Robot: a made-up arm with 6 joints. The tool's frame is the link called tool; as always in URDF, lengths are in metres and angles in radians.
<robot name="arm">
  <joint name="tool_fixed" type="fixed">
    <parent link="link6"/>
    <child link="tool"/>
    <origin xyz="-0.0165 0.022 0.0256" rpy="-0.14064 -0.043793 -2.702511"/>
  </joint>
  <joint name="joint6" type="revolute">
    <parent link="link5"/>
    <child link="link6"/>
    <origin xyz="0.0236 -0.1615 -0.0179" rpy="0 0 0"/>
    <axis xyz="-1 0 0"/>
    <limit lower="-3.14" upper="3.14" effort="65" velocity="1.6"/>
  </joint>
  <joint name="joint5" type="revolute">
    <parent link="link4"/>
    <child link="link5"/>
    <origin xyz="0.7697 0.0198 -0.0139" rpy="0 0 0"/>
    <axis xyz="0 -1 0"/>
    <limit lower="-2.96" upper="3" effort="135" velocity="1.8"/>
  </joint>
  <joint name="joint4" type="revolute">
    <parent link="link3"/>
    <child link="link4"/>
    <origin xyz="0.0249 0.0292 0.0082" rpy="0 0 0"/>
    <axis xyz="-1 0 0"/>
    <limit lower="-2.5" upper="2.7" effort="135" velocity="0.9"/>
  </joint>
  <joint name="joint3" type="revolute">
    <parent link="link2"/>
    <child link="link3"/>
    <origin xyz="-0.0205 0.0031 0.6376" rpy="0 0 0"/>
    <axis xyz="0 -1 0"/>
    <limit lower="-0.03" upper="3.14" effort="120" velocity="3.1"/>
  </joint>
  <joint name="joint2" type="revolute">
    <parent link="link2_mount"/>
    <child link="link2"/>
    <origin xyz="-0.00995 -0.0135 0.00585" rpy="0 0 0"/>
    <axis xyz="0 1 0"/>
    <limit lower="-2.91" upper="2.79" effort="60" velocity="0.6"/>
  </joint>
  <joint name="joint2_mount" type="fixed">
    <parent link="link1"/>
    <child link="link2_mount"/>
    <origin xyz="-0.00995 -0.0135 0.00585" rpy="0 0 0"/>
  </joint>
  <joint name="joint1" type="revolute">
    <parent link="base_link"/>
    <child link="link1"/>
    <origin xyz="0.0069 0.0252 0.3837" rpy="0 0 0"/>
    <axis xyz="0 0 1"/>
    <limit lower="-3.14" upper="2.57" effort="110" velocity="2.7"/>
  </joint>
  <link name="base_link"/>
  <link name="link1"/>
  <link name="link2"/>
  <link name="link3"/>
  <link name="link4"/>
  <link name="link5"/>
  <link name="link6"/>
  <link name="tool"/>
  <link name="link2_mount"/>
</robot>
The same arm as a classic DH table. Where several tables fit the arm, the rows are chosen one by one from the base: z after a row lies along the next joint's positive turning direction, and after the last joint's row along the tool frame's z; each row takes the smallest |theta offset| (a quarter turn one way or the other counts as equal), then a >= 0, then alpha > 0; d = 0 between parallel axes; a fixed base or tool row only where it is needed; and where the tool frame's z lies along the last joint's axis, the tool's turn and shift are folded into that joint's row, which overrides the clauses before.
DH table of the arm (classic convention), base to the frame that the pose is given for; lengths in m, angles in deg. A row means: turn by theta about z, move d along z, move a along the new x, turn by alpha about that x. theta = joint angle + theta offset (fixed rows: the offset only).
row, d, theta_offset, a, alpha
base (fixed), 0, 74.69, 0.0261, 0
joint1, 0.3954, -74.69, -0.0199, -90
joint2, 0, 88.16, -0.6379, 180
joint3, -0.0053, -1.84, -0.0082, 90
joint4, -0.7946, 0, 0.0139, -90
joint5, 0.1417, 0, 0.0179, 90
joint6, -0.0048, 83.74, -0.0247, -95.67
tool (fixed), 0.0232, -65.33, 0, 0
Joint limits (deg, base to tool): -179.91..147.25 -166.73..159.86 -1.72..179.91 -143.24..154.7 -169.6..171.89 -179.91..179.91

